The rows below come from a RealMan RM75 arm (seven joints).
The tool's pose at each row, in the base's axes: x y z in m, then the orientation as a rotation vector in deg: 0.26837 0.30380 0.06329 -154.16 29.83 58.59; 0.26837 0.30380 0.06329 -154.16 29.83 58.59; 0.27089 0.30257 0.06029 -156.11 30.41 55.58; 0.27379 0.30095 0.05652 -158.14 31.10 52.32; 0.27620 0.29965 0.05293 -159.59 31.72 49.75; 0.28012 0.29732 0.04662 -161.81 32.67 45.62
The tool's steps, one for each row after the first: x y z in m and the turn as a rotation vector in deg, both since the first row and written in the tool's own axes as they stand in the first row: 0.00000 0.00000 0.00000 0.00 0.00 0.00; 0.00408 0.00034 0.00031 -0.40 2.51 0.19; 0.00904 0.00095 0.00082 -0.83 5.19 0.45; 0.01346 0.00144 0.00161 -1.08 7.25 0.70; 0.02102 0.00248 0.00316 -1.49 10.51 1.09
